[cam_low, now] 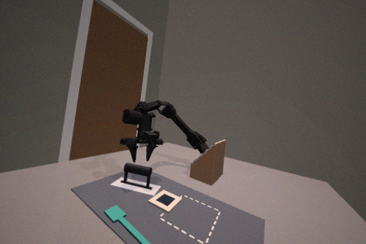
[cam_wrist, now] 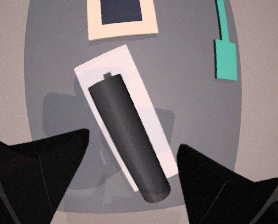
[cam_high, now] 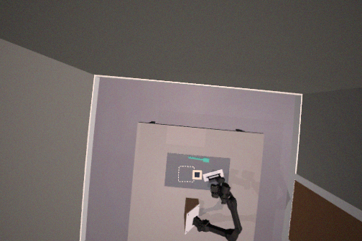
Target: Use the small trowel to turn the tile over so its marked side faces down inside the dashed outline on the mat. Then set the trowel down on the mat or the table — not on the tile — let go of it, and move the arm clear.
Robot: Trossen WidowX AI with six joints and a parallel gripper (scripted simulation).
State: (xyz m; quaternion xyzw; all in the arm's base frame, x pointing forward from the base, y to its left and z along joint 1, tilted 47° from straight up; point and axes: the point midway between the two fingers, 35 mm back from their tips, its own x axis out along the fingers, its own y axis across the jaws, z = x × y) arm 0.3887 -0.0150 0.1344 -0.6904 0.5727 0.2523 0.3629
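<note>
Now: the tile 2 cm behind my gripper tip, 15 cm to the left of it and 10 cm below it. The rest, counted from my gripper tip: grey mat (15 cm to the left, 13 cm below); teal trowel (14 cm ahead, 15 cm to the left, 10 cm below).
</note>
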